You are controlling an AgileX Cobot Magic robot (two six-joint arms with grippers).
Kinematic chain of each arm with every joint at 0, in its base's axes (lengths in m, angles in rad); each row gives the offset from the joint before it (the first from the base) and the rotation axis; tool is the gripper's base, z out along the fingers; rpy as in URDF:
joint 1: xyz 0 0 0.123 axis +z
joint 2: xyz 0 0 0 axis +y
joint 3: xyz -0.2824 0 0.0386 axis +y
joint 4: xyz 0.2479 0 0.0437 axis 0.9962 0 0.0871
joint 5: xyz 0 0 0 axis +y
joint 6: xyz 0.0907 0 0.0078 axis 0.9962 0 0.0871
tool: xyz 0 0 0 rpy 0 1.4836 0
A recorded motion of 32 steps. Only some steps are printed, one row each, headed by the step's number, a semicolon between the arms.
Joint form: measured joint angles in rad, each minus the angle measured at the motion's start. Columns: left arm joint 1, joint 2, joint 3, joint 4, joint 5, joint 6; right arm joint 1, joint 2, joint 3, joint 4, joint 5, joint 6.
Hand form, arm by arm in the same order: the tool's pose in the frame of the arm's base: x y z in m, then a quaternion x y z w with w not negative. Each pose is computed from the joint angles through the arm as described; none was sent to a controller.
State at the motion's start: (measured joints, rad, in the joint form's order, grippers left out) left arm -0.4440 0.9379 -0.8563 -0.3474 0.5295 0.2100; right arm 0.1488 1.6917 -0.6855 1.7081 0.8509 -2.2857
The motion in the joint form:
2: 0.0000 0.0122 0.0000 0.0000 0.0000 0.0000; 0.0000 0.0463 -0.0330 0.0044 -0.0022 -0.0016
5: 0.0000 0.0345 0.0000 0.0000 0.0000 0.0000; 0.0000 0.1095 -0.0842 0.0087 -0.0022 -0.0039
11: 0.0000 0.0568 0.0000 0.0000 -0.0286 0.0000; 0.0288 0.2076 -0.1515 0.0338 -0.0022 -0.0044
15: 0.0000 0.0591 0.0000 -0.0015 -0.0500 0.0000; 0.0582 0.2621 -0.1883 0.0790 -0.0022 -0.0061
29: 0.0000 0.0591 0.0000 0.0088 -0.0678 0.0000; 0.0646 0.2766 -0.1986 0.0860 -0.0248 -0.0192
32: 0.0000 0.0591 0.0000 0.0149 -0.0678 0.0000; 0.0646 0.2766 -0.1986 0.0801 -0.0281 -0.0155
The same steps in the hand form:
2: 0.1705 -0.0985 0.3516 0.19308 0.83847 -0.20548 0.46633; 0.2824 0.1108 0.1643 -0.41945 0.74690 0.30612 0.41532
5: 0.1751 -0.1007 0.3472 0.19324 0.84409 -0.20340 0.45694; 0.2967 0.1129 0.1560 -0.41699 0.74956 0.30777 0.41178
11: 0.1811 -0.1027 0.3447 0.18920 0.84387 -0.20144 0.45990; 0.3128 0.1246 0.1394 -0.41327 0.75294 0.31959 0.40019
15: 0.1827 -0.1029 0.3458 0.18566 0.84007 -0.20192 0.46802; 0.3208 0.1356 0.1302 -0.40298 0.75526 0.33011 0.39777
29: 0.1838 -0.1024 0.3470 0.18591 0.83616 -0.19780 0.47660; 0.3237 0.1370 0.1261 -0.40586 0.75874 0.32026 0.39626
32: 0.1839 -0.1022 0.3469 0.18761 0.83605 -0.19534 0.47715; 0.3235 0.1369 0.1256 -0.40694 0.75968 0.31927 0.39416

